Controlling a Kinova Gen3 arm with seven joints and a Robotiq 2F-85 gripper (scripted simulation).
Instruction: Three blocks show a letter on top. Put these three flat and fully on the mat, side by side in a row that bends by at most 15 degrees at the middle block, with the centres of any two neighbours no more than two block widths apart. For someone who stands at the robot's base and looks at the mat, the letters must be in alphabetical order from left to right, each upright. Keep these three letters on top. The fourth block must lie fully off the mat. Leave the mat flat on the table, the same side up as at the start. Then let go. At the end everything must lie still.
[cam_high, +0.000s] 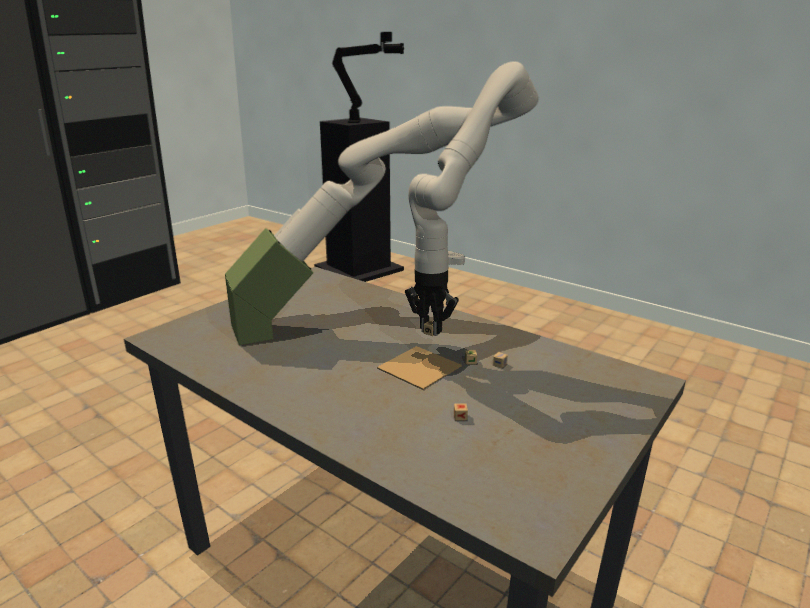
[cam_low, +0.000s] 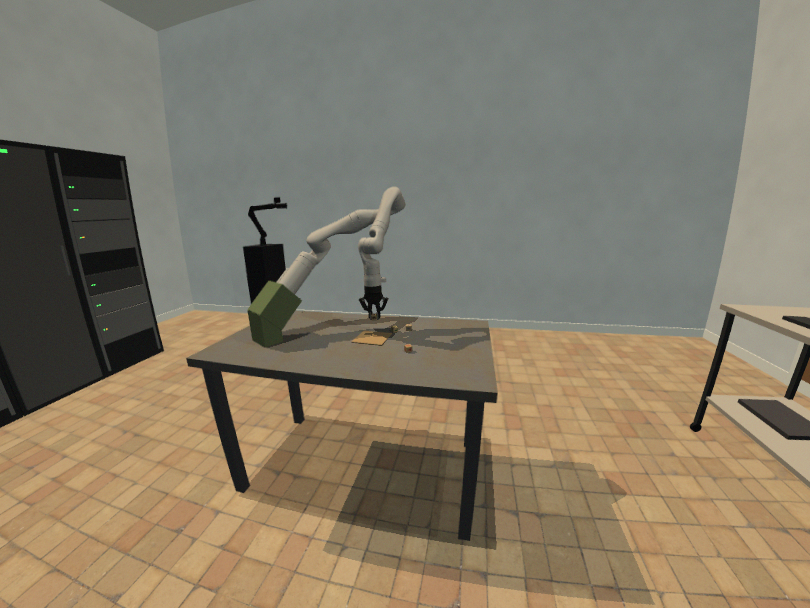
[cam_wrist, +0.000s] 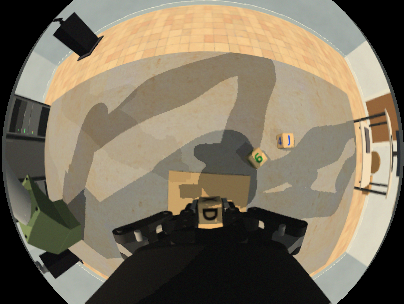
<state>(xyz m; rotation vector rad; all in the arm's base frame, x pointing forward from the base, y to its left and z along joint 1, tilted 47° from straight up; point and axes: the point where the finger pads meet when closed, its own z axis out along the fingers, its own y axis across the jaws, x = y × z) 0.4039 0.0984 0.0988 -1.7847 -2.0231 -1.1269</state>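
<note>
Right now my hand is 90 mm above the tan mat and 40 mm to the left of it.
</note>
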